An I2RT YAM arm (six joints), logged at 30 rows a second.
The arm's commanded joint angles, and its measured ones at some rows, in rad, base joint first. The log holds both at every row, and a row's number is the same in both.
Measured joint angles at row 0:
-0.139, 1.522, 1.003, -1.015, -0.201, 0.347
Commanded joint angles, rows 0 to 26:
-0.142, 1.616, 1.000, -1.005, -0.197, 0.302
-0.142, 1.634, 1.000, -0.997, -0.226, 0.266
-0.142, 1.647, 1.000, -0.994, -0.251, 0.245
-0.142, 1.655, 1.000, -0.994, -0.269, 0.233
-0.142, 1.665, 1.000, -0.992, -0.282, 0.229
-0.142, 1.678, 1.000, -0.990, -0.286, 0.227
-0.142, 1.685, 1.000, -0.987, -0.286, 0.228
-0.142, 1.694, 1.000, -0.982, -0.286, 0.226
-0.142, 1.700, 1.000, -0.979, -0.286, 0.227
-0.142, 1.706, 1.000, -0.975, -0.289, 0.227
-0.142, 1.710, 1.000, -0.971, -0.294, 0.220
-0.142, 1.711, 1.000, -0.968, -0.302, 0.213
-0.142, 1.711, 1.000, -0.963, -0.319, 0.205
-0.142, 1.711, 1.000, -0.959, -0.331, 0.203
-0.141, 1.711, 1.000, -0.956, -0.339, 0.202
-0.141, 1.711, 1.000, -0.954, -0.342, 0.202
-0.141, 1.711, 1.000, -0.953, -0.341, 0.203
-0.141, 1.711, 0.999, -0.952, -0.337, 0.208
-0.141, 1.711, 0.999, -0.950, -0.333, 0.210
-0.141, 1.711, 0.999, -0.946, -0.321, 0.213
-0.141, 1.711, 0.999, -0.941, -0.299, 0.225
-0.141, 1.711, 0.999, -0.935, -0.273, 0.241
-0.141, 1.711, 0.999, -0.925, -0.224, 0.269
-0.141, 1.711, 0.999, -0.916, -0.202, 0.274
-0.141, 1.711, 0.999, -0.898, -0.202, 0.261
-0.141, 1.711, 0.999, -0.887, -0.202, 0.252
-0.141, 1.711, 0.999, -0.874, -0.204, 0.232
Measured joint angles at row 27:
-0.139, 1.698, 1.003, -0.906, -0.250, 0.245
